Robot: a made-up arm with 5 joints.
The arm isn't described. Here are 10 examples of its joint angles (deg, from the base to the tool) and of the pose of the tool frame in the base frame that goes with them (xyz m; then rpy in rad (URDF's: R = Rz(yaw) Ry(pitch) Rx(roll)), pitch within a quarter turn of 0, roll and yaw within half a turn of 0).
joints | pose
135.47 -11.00 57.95 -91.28 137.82 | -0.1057 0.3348 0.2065 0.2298 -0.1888 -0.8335
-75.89 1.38 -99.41 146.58 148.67 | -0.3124 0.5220 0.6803 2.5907 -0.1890 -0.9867
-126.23 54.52 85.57 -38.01 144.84 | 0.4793 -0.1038 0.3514 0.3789 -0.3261 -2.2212
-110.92 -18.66 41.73 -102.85 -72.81 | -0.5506 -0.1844 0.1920 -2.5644 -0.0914 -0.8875
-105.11 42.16 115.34 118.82 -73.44 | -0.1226 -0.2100 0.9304 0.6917 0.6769 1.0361
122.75 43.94 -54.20 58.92 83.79 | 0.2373 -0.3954 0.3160 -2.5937 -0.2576 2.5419
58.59 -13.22 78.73 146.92 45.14 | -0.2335 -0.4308 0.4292 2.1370 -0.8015 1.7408
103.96 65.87 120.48 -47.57 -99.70 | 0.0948 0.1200 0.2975 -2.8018 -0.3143 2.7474
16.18 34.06 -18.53 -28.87 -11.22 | 0.2890 -0.0923 0.2288 -1.7120 0.1735 2.8726
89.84 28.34 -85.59 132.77 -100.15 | -0.3602 -0.9259 0.5290 1.7595 -0.2606 0.9005
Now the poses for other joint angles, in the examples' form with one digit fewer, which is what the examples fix.
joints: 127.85 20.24 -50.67 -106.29 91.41
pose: 0.138 -0.563 0.603 1.000 0.716 -2.528
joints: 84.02 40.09 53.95 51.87 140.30
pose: -0.609 -0.075 0.695 -1.328 0.835 -0.343
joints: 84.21 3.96 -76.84 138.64 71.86
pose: 0.128 -0.246 0.393 2.724 -0.892 -2.317
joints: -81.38 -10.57 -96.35 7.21 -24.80
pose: 0.301 0.133 0.461 -1.124 0.491 -2.892
